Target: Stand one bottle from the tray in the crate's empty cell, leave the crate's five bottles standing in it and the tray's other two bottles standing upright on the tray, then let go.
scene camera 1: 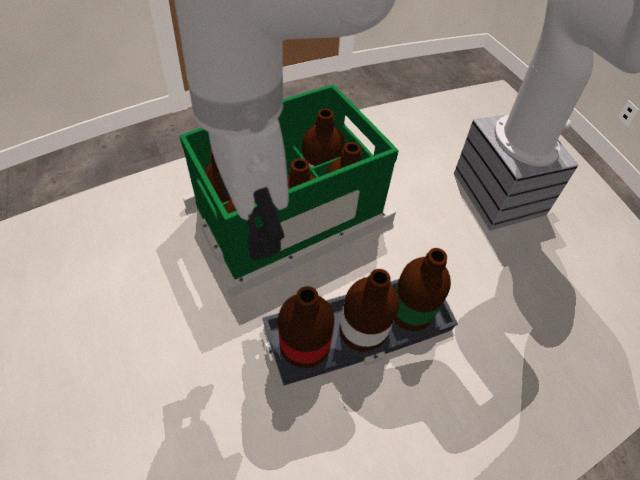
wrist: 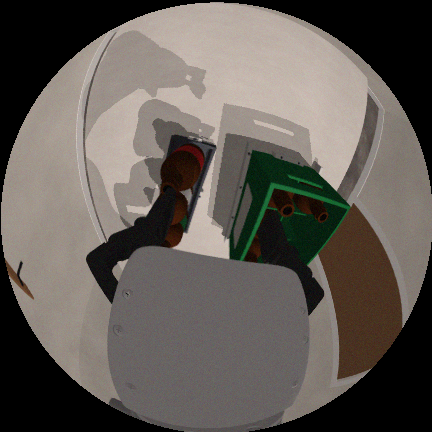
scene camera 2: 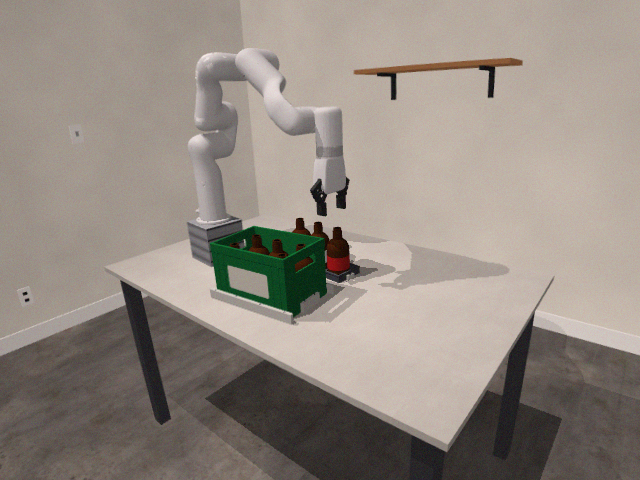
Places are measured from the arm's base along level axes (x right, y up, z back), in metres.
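Pixels of known places: gripper, fingertip midpoint: [scene camera 1: 250, 221] [wrist: 220, 211] [scene camera 2: 331, 211]; arm's base at its link origin: [scene camera 1: 526, 141] [scene camera 2: 214, 220].
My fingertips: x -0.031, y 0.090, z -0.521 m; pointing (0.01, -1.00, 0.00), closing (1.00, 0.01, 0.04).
Observation:
For each thing: its top centre in the pictures, then the offset to it from my fingertips. Level surfaces: height alone.
- dark tray at its top centre: [scene camera 1: 363, 322] [wrist: 178, 192] [scene camera 2: 319, 260] dx -0.086, dy -0.210, dz +0.123 m
- red-banded at its top centre: [scene camera 1: 307, 295] [wrist: 167, 189] [scene camera 2: 337, 227] dx -0.073, dy -0.075, dz +0.035 m
- white-banded at its top centre: [scene camera 1: 380, 277] [scene camera 2: 317, 222] dx -0.090, dy -0.075, dz +0.125 m
- green crate at its top centre: [scene camera 1: 286, 140] [wrist: 286, 252] [scene camera 2: 266, 240] dx +0.161, dy -0.060, dz +0.117 m
- table at its surface level: dy -0.236 m
My gripper [scene camera 1: 265, 249] [scene camera 2: 331, 209] [wrist: 220, 211] is open and empty, above the bottle tops, between crate and tray in the wrist view. Three brown bottles stand upright on the dark tray [scene camera 1: 290, 375] [scene camera 2: 339, 276] [wrist: 206, 161]: red-banded [scene camera 1: 305, 329] [scene camera 2: 338, 253] [wrist: 182, 169], white-banded [scene camera 1: 369, 310] in the middle, green-banded [scene camera 1: 422, 289] at the far end. The green crate [scene camera 1: 378, 188] [scene camera 2: 281, 289] [wrist: 259, 172] holds upright brown bottles, such as the back-right one [scene camera 1: 322, 142]. My arm hides part of the crate in scene camera 1; a finger covers part of it in the wrist view.
Pale rails [scene camera 1: 361, 227] [scene camera 2: 250, 306] run along the crate's base. The arm's grey striped base block [scene camera 1: 509, 191] [scene camera 2: 199, 245] stands on the table [scene camera 1: 77, 310] [scene camera 2: 413, 351]. A wall shelf [scene camera 2: 439, 67] is at the back right in scene camera 2.

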